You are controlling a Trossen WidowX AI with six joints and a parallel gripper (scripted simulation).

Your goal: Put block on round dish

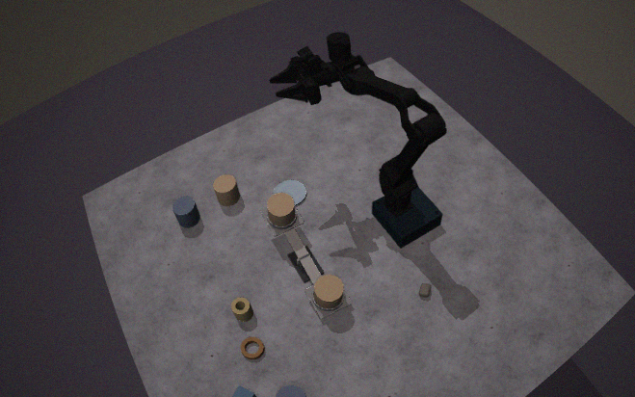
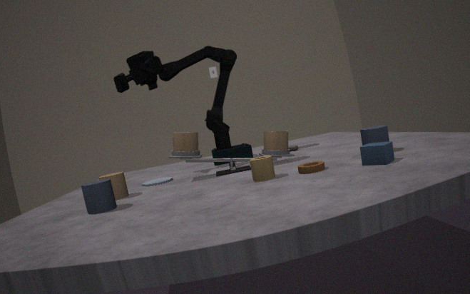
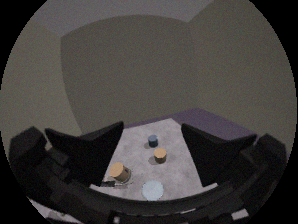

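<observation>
My gripper tip is now 12 cm short of the pale teal block, 41 cm to the right of it and 33 cm above it. Round my gripper tip: round dish: 2 cm ahead, 4 cm to the left, 37 cm below.
</observation>
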